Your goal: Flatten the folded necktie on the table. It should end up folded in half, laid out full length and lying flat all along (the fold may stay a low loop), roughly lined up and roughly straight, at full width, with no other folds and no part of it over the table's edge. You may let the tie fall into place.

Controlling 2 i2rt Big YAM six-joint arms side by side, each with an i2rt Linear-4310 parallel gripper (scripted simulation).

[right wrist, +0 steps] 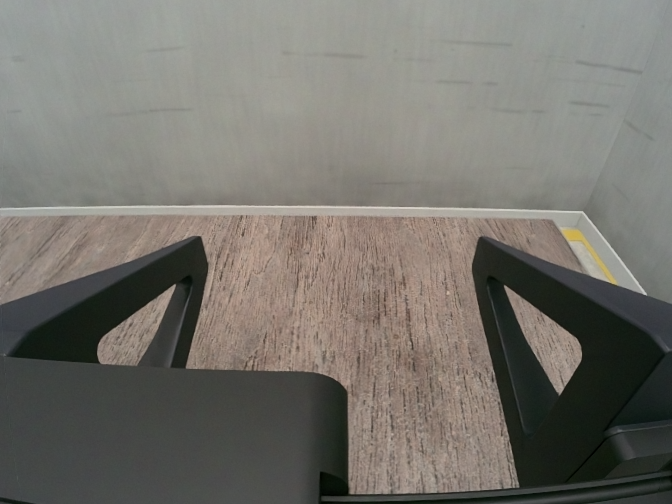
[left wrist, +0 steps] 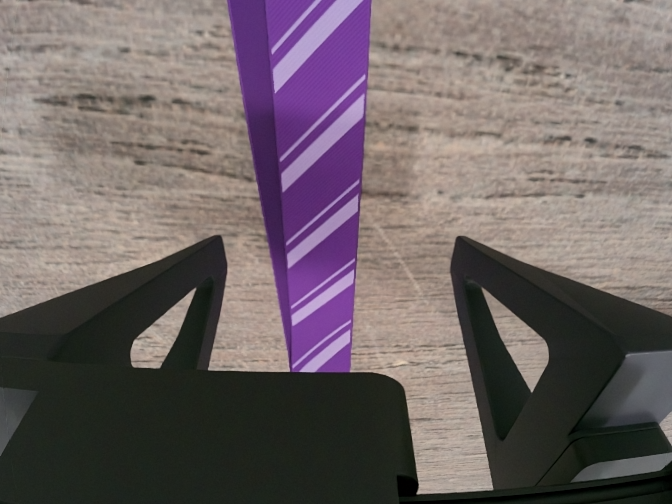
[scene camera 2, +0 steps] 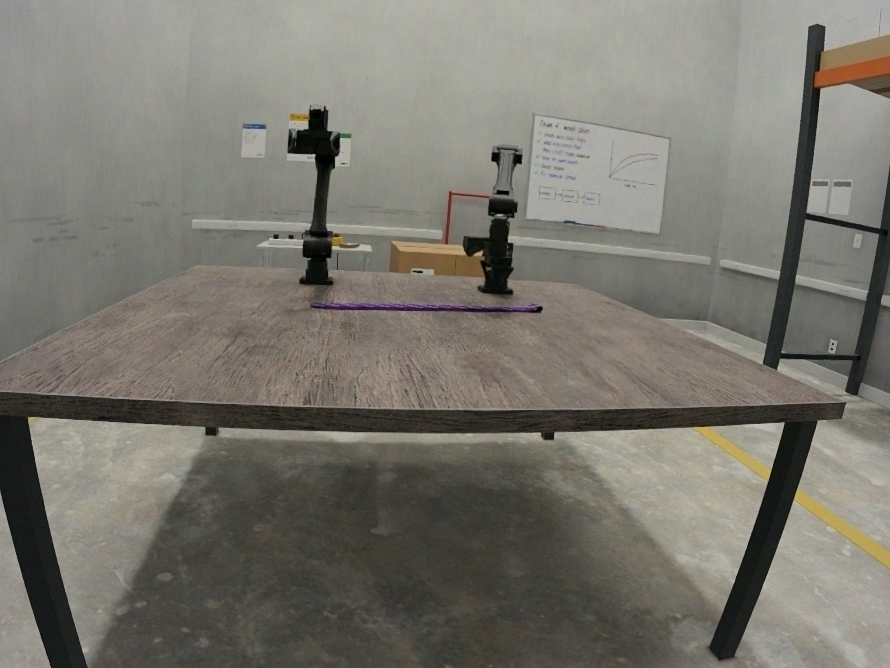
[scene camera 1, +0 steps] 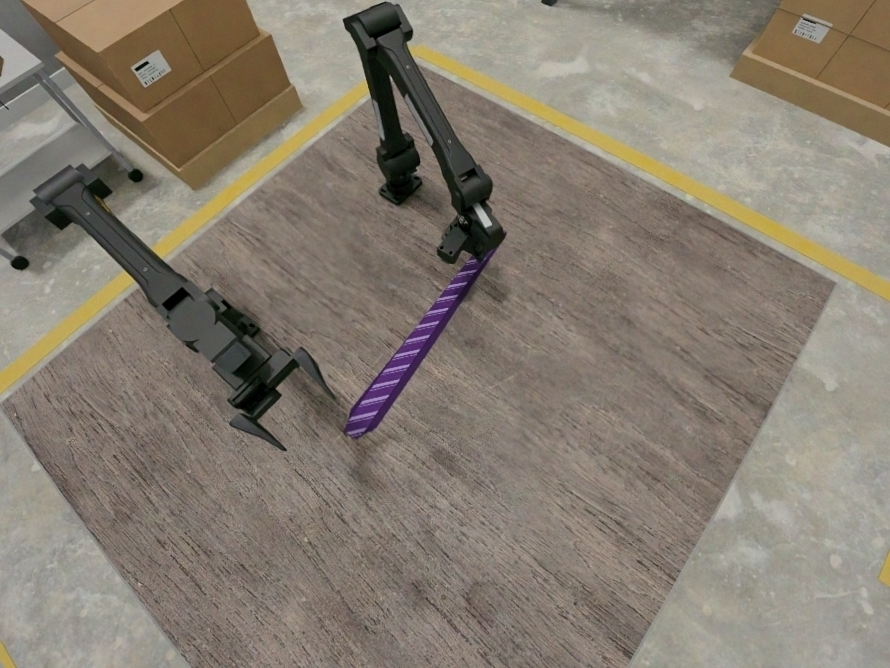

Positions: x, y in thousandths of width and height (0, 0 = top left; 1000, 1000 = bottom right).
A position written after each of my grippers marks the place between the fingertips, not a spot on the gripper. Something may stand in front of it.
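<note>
My left gripper (left wrist: 505, 499). My right gripper (scene camera 1: 349, 634), visible at (right wrist: 505, 499) and (scene camera 2: 350, 212) too. Purple striped necktie (scene camera 1: 413, 619), likewise (left wrist: 452, 156) and (scene camera 2: 372, 459).
</note>
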